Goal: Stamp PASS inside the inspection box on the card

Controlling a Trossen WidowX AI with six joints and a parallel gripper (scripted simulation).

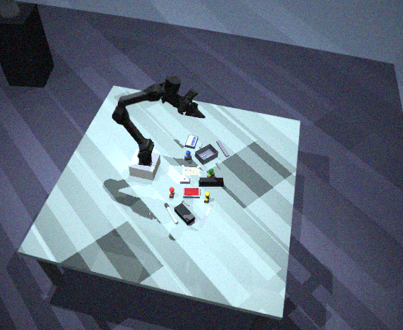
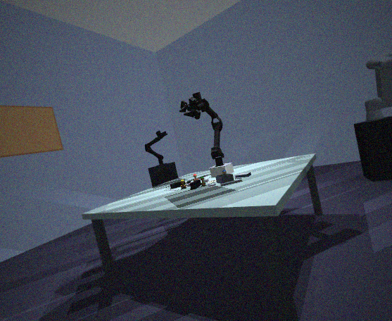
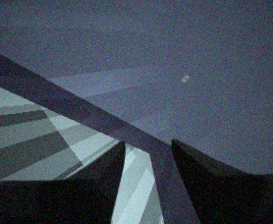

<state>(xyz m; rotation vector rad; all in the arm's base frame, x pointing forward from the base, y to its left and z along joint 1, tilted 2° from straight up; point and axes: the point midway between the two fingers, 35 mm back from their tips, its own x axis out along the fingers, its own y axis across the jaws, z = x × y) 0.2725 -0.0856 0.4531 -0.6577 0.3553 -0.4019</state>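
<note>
Now: gripper tip 510 mm above the green-knobbed stamp, 70 mm to the right of it and 70 mm short of it. The rest, counted from my gripper tip: long black block 510 mm below, 70 mm ahead, 20 mm to the left; yellow stamp 510 mm below, 90 mm to the right, 50 mm ahead; grey tile 510 mm below, 80 mm behind, 30 mm to the left.
</note>
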